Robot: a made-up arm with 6 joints. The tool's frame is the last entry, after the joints. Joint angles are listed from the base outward.
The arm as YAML. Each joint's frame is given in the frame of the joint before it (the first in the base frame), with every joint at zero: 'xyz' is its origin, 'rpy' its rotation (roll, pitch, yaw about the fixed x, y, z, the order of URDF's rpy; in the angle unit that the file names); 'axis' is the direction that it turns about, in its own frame. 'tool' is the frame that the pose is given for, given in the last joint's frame.
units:
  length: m
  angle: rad
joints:
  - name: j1
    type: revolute
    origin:
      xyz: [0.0, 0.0, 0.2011]
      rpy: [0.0, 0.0, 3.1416]
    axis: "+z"
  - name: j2
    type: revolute
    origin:
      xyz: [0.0, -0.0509, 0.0]
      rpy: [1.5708, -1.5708, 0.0]
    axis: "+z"
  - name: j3
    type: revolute
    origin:
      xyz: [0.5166, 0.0, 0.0]
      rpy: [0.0, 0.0, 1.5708]
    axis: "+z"
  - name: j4
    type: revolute
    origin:
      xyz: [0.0, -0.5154, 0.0]
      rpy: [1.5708, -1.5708, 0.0]
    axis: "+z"
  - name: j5
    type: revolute
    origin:
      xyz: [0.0, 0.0, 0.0]
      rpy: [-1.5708, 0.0, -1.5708]
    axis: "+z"
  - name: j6
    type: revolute
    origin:
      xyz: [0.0, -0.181, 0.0]
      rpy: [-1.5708, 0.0, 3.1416]
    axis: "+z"
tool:
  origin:
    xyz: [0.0, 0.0, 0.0]
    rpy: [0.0, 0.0, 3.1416]
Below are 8 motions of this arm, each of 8 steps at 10 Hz.
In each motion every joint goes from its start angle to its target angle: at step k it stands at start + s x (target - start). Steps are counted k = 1, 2, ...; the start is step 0. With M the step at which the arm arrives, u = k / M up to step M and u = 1 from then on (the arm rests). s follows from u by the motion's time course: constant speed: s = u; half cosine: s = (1 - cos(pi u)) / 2; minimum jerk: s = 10 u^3 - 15 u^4 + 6 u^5.
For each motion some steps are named. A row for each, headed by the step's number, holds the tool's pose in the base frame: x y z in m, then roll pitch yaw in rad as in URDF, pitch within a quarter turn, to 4 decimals.
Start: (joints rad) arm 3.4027 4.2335 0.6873 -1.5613 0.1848 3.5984
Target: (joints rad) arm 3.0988 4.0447 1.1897 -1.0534 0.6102 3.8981
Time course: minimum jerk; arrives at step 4
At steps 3, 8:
3: 0.9814 0.0248 0.2418 -0.7217 0.6243 -0.3467
8: 0.9562 -0.0017 0.2567 -0.6552 0.6002 -0.2608

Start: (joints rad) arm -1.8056 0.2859 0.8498 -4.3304 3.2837 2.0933
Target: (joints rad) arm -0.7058 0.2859 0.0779 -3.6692 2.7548 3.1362
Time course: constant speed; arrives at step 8
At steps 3, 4, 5, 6, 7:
3: 0.1275 -0.3757 0.9230 -2.8557 -0.8448 1.3150
4: 0.1771 -0.3251 0.9523 -2.8820 -0.8019 1.4069
5: 0.2122 -0.2656 0.9795 -2.9023 -0.7681 1.5014
6: 0.2310 -0.2012 1.0041 -2.9148 -0.7405 1.5976
7: 0.2330 -0.1359 1.0254 -2.9180 -0.7162 1.6950

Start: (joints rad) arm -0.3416 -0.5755 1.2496 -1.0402 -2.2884 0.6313
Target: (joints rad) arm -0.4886 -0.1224 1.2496 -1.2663 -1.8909 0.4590
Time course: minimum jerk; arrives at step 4
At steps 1, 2, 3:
1: 0.0172 0.1796 0.9945 -1.8046 -0.3161 0.5142
2: 0.1859 0.1307 1.0009 -1.6036 -0.2264 0.2454
3: 0.3504 0.0578 0.9711 -1.4709 -0.0976 -0.0097

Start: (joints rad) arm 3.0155 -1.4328 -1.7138 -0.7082 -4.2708 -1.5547
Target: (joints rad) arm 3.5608 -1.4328 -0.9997 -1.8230 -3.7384 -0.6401
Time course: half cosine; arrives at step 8
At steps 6, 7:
6: 0.6546 0.2966 -0.0413 0.9136 0.0000 -2.1357
7: 0.6496 0.3294 -0.0271 0.9789 -0.0492 -1.8892

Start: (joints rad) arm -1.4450 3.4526 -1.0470 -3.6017 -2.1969 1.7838
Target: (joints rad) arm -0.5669 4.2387 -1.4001 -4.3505 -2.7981 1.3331
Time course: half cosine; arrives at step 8
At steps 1, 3, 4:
1: -0.0167 -0.0017 -0.6750 1.5811 -0.5103 -2.6041
3: -0.0777 0.1117 -0.6092 1.2361 -0.4395 -2.1203
4: -0.1394 0.1647 -0.5507 1.0133 -0.3662 -1.8199

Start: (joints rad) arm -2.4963 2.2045 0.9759 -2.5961 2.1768 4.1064
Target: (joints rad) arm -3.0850 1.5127 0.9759 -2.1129 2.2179 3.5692
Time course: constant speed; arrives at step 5
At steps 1, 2, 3, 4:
1: -0.5488 -0.2762 -0.4417 0.7700 0.4748 -2.1730
2: -0.6486 -0.2293 -0.3521 0.6905 0.4064 -2.4937
3: -0.7307 -0.1596 -0.2550 0.6608 0.3275 -2.7947
4: -0.7903 -0.0724 -0.1524 0.6774 0.2518 -3.0788

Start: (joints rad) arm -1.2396 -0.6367 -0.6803 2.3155 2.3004 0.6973
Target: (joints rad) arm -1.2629 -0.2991 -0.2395 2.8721 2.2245 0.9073
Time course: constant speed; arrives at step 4
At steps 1, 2, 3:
1: -0.0851 0.6837 0.7176 -2.5855 0.3019 -2.2985
2: -0.0789 0.6316 0.8067 -2.8518 0.3234 -2.3504
3: -0.0707 0.5650 0.8924 -3.1153 0.3373 -2.3905

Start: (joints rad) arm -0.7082 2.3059 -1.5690 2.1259 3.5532 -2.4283
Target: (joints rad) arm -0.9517 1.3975 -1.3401 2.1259 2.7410 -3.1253
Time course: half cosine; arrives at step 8
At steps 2, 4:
2: 0.4838 -0.4363 0.1671 -2.6563 0.2364 0.9101
4: 0.4596 -0.4283 0.3661 -2.7530 -0.0685 0.9186

